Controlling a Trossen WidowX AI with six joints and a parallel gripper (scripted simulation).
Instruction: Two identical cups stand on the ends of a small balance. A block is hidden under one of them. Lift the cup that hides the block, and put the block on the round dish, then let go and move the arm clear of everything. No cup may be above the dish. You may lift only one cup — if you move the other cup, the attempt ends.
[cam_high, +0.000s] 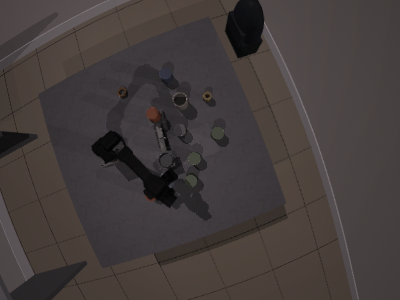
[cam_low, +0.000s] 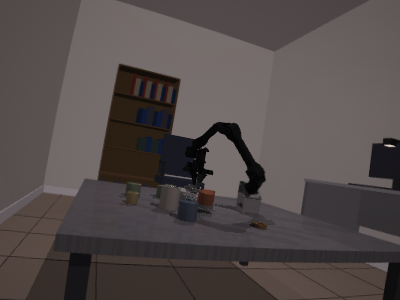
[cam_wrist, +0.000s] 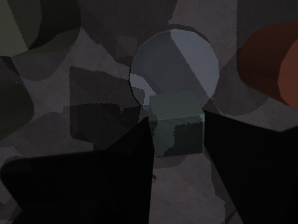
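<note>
The grey-blue round dish lies 10 mm behind my gripper tip, 10 mm to the right of it and 80 mm below it. From my gripper tip the other things lie so: balance 90 mm ahead, 220 mm to the left, 50 mm below; then orange cup 120 mm behind, 60 mm to the right, 50 mm below; then teal block 10 mm above.
</note>
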